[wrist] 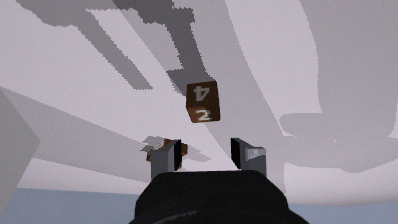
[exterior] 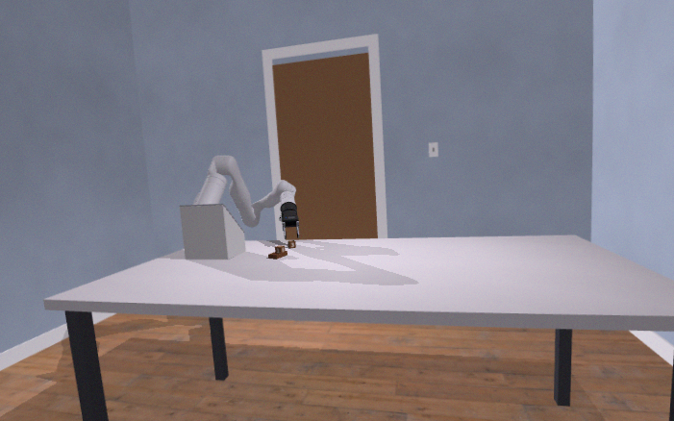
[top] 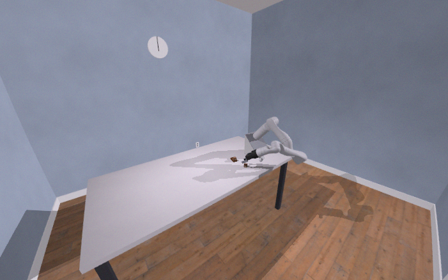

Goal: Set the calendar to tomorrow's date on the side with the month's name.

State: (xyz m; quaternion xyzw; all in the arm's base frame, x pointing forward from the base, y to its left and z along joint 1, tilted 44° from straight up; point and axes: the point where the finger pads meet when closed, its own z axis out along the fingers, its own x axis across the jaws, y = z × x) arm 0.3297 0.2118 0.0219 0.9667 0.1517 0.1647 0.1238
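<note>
Now: the brown cube 50 mm below my hand, 10 mm to the left of it and 10 mm behind it.
</note>
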